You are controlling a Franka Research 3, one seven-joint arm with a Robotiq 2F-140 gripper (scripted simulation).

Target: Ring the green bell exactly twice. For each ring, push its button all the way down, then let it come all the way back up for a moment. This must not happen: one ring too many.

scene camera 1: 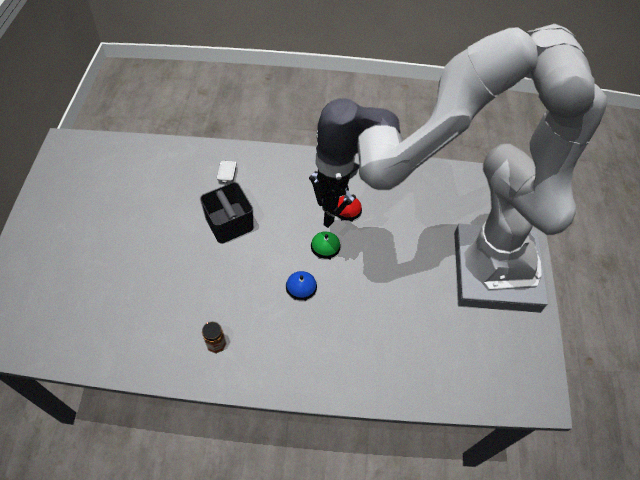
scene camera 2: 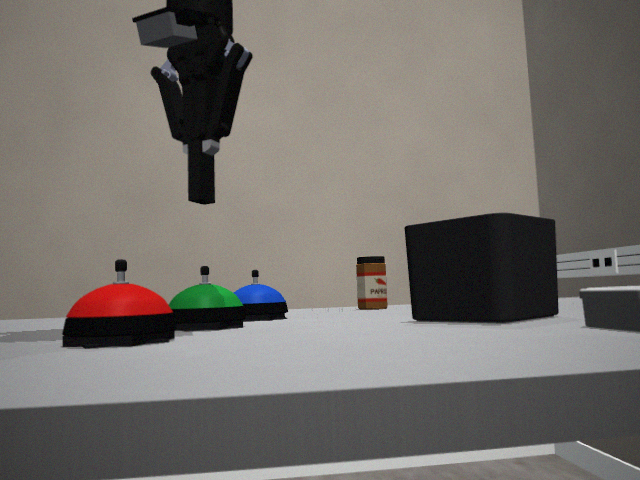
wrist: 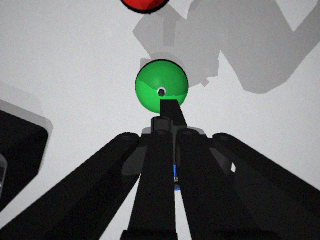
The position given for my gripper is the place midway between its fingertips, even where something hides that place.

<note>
In view: my gripper [scene camera 2: 201, 201], a spice jar [scene camera 2: 371, 271] and a black bin [scene camera 2: 500, 267].
The black bin shows as well in scene camera 1 [scene camera 1: 217, 204]. My gripper is seen too in scene camera 1 [scene camera 1: 328, 223] and in the wrist view [wrist: 168, 113]. The wrist view misses the spice jar: it is out of frame.
</note>
